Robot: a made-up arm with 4 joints.
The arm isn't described. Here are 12 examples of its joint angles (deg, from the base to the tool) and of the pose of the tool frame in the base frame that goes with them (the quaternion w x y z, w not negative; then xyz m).
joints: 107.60 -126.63 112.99 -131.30
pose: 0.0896 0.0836 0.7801 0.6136 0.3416 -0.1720 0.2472
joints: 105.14 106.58 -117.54 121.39
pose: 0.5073 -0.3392 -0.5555 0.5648 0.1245 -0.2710 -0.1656
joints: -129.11 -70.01 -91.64 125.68
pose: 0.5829 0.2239 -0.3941 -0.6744 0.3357 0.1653 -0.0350
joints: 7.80 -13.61 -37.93 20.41
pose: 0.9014 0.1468 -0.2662 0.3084 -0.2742 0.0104 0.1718
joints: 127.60 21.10 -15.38 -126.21
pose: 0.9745 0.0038 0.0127 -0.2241 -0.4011 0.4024 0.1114
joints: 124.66 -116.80 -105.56 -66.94
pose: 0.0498 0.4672 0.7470 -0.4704 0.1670 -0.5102 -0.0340
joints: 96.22 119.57 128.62 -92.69
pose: 0.1941 0.4812 -0.7851 -0.3382 0.0144 0.4056 0.1401
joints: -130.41 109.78 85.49 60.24
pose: 0.6648 -0.3329 -0.2116 0.6344 -0.2440 -0.2416 -0.0745
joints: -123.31 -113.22 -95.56 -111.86
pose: 0.3768 0.5989 0.6141 0.3496 0.2624 -0.5897 0.0723
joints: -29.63 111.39 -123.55 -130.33
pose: 0.6704 0.6316 -0.3891 -0.0161 -0.4193 0.1570 -0.0857
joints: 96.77 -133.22 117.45 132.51
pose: 0.6271 0.3494 -0.5144 -0.4691 0.0134 0.1760 0.1427
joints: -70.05 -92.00 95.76 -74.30
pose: 0.3653 -0.5012 -0.6069 0.4970 0.1329 -0.5416 -0.1770
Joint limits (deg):
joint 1: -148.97..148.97
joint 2: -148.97..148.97
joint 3: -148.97..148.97
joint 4: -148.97..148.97
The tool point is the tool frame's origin. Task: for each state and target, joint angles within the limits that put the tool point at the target. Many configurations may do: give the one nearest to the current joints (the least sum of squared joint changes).
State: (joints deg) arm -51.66 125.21 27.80 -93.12
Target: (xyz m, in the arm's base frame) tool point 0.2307 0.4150 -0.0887
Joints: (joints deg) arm -23.76 79.80 44.64 -81.17
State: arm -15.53 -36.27 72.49 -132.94
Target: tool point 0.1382 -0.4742 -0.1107
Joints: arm -27.42 -56.16 98.68 -148.57
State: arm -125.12 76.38 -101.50 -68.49
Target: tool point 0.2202 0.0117 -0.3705
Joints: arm -148.97 33.35 -140.20 -36.47
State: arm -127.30 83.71 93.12 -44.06
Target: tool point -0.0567 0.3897 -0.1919
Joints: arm -111.88 65.80 79.52 -45.18
